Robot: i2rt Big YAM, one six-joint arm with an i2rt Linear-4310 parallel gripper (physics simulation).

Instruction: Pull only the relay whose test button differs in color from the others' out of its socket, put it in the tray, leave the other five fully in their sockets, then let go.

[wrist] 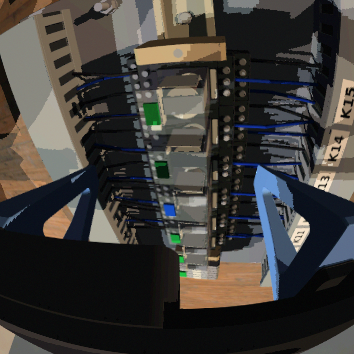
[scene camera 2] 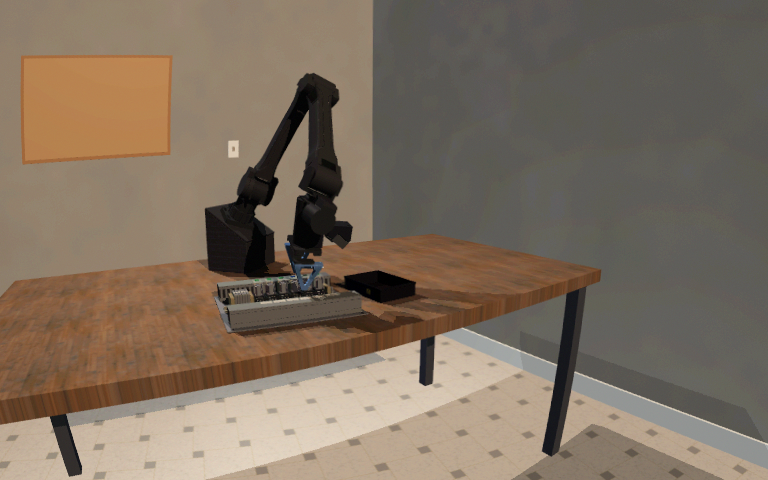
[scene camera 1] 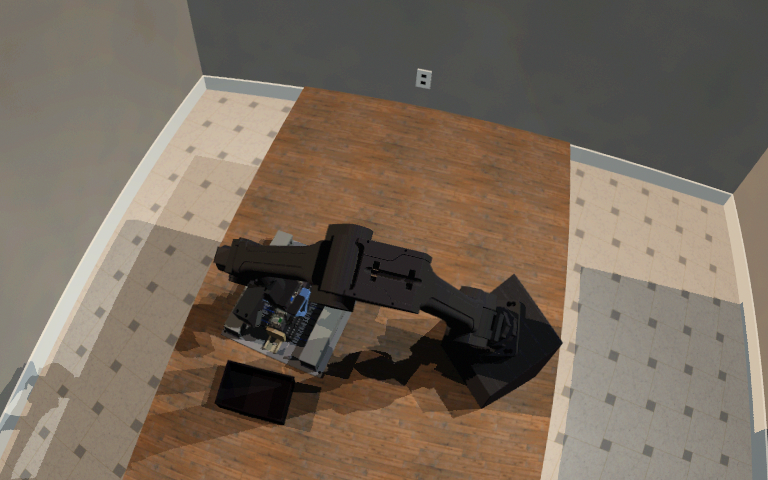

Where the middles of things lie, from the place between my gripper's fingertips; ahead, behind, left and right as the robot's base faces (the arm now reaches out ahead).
Labels:
Right now my hand is 20 mm to the left of the blue-button relay (wrist: 179, 202) and 10 mm above it. The rest, counted from my hand: tan end block (wrist: 194, 48): 10 mm ahead, 60 mm to the left, 30 mm below.

